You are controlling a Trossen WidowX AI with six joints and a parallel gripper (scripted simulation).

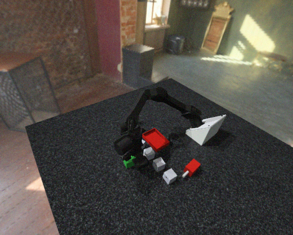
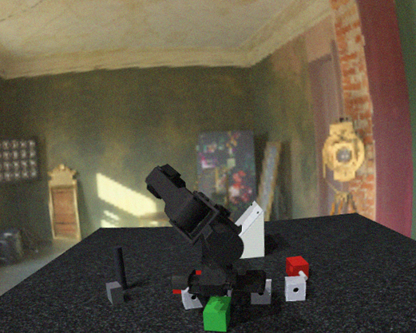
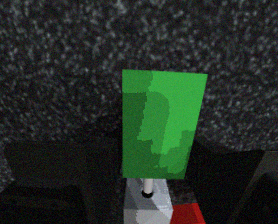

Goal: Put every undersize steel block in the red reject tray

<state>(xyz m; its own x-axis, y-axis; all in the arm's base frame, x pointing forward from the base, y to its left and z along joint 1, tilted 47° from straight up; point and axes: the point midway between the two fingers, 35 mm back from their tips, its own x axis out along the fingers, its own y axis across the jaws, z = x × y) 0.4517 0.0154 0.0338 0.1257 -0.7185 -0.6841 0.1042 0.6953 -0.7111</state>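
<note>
My gripper tip is 1 cm past the green gauge and 2 cm below it. The rest, counted from my gripper tip: red reject tray: 18 cm behind, 6 cm to the right; then red gauge: 20 cm behind, 20 cm to the left, 1 cm above.
</note>
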